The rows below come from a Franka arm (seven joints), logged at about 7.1 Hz.
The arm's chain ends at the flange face. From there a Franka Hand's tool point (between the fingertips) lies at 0.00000 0.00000 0.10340 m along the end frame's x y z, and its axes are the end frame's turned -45 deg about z.
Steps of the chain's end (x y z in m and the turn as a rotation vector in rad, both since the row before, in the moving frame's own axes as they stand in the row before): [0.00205 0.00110 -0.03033 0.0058 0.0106 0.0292]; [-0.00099 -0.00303 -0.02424 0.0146 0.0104 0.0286]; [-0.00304 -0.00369 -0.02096 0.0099 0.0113 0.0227]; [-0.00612 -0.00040 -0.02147 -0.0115 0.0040 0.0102]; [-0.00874 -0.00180 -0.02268 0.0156 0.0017 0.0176]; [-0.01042 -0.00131 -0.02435 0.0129 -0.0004 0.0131]
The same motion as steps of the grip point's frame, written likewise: [0.00187 0.00260 -0.03034 -0.0034 0.0116 0.0292]; [0.00327 -0.00312 -0.02426 0.0030 0.0177 0.0286]; [0.00201 -0.00464 -0.02097 -0.0010 0.0150 0.0227]; [-0.00460 -0.00348 -0.02148 -0.0110 -0.0053 0.0102]; [-0.00363 -0.00846 -0.02269 0.0098 0.0122 0.0176]; [-0.00552 -0.00926 -0.02436 0.0094 0.0088 0.0131]
